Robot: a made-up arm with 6 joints.
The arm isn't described. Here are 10 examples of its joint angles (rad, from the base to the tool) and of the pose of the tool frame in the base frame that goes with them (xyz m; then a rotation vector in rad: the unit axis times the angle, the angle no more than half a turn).
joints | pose
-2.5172 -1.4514 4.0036 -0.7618 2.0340 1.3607 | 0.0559 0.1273 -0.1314 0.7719 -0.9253 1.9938
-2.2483 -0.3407 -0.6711 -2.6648 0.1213 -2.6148 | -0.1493 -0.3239 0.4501 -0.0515 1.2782 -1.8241
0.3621 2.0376 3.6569 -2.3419 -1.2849 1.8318 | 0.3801 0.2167 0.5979 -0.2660 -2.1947 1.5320
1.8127 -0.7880 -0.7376 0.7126 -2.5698 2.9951 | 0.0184 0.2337 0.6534 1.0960 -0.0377 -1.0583
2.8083 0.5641 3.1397 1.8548 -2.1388 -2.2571 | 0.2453 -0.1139 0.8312 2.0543 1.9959 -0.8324
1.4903 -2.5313 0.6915 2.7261 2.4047 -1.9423 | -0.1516 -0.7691 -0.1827 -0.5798 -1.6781 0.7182
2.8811 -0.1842 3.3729 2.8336 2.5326 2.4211 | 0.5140 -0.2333 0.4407 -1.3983 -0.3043 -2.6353
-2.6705 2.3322 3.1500 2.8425 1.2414 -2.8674 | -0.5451 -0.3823 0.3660 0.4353 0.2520 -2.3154
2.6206 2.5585 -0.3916 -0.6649 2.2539 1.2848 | 0.2958 -0.0812 -0.1493 -1.6163 -1.9067 1.6137
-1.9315 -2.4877 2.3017 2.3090 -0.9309 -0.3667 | 0.1149 0.1184 -0.6163 -0.3480 2.4385 -0.3778
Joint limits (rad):
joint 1: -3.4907..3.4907
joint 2: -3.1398..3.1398
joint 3: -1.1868..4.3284
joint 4: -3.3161..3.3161
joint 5: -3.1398..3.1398
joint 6: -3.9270..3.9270
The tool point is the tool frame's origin. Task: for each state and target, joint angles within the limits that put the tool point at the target. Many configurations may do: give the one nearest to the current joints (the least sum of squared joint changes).
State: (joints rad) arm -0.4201 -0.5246 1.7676 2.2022 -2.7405 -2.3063
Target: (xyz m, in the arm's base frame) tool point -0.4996 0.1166 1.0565
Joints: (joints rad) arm -0.1251 -0.3070 1.8882 2.1490 -2.7405 -2.3063
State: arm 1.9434 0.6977 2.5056 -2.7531 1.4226 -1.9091
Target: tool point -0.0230 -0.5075 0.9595
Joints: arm 1.7064 -0.0856 2.5912 -2.7836 1.4226 -1.9091
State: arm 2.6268 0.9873 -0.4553 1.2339 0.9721 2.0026
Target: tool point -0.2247 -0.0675 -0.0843
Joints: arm 3.4339 1.1482 -0.9056 1.5696 0.9721 2.0026
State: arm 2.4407 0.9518 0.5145 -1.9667 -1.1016 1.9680
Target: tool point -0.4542 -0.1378 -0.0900
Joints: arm 3.3378 1.1206 -0.1410 -2.0686 -1.1016 1.9680
